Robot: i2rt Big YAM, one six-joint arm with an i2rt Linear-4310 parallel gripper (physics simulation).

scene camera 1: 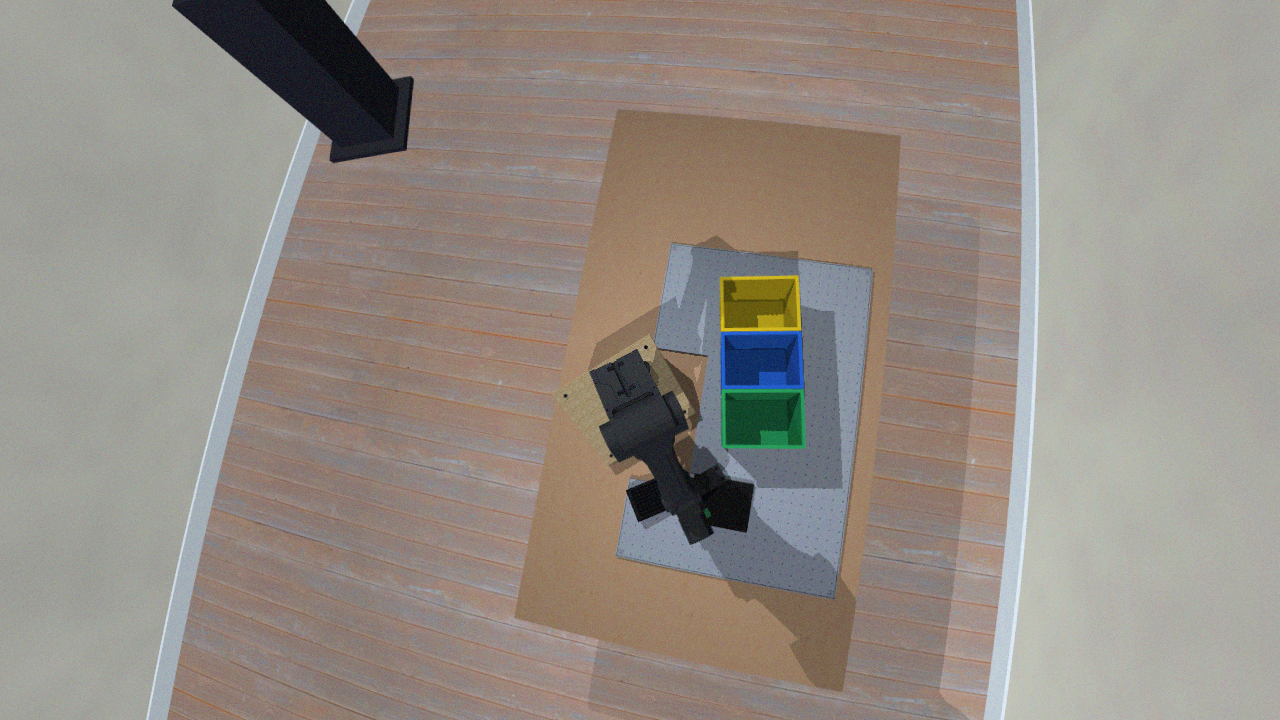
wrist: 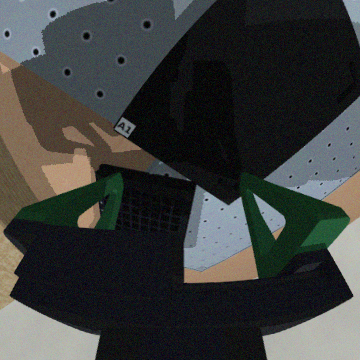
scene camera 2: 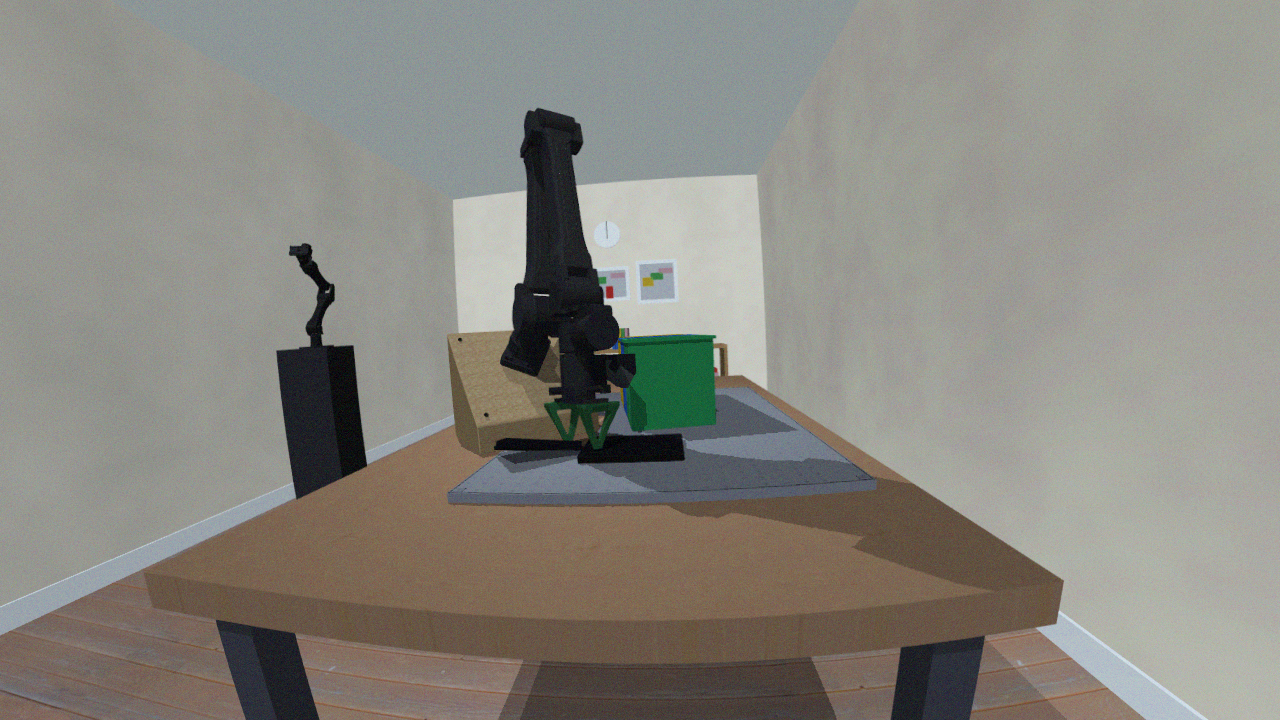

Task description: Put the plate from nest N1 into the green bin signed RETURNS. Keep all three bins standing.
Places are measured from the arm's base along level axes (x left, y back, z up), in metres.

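Pixels of known places: gripper, fingertip midpoint: [wrist: 180, 178] [scene camera 2: 582, 446]; arm's base at its link origin: [scene camera 2: 525, 354].
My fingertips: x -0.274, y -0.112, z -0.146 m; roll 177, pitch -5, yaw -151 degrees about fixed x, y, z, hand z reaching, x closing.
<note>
For each thing: its top centre in the pictures, then the offset to it from my fingertips. "spot": a spot on its surface instead. Level surfaces: height alone.
- flat black piece marked A1 at its top centre: [wrist: 270, 95] [scene camera 2: 633, 442] [scene camera 1: 718, 502] dx -0.017, dy -0.083, dz +0.003 m
- green bin at its top centre: [scene camera 2: 665, 337] [scene camera 1: 763, 418] dx +0.177, dy -0.188, dz +0.168 m
- blue bin at a spot on its surface: [scene camera 1: 801, 360] spot: dx +0.301, dy -0.283, dz +0.168 m
- yellow bin at a spot on its surface: [scene camera 1: 797, 303] spot: dx +0.433, dy -0.288, dz +0.168 m
- grey perforated board at its surface level: dz -0.012 m
A black gridded plate [scene camera 1: 646, 501] [scene camera 2: 537, 444] [wrist: 150, 205] lies low at the near end of the grey board. A flat black piece marked A1 [scene camera 1: 731, 505] [scene camera 2: 635, 447] [wrist: 290, 75] lies beside it. I cannot read an N1 sign. My gripper [scene camera 2: 583, 440] [wrist: 180, 178] is open, with green fingertips low over the two black pieces and nothing between them. In the wrist view one finger overlaps the gridded plate and the other is at the corner of the A1 piece. The green bin [scene camera 1: 802, 419] [scene camera 2: 671, 385] stands upright; its sign does not show.
The blue bin [scene camera 1: 801, 360] and the yellow bin [scene camera 1: 797, 303] stand upright in a row beyond the green one. A sloped wooden block [scene camera 1: 581, 402] [scene camera 2: 510, 385] stands beside the grey perforated board [scene camera 1: 832, 537] [scene camera 2: 760, 479]. A dark pedestal [scene camera 1: 304, 71] [scene camera 2: 322, 411] stands away from the table.
</note>
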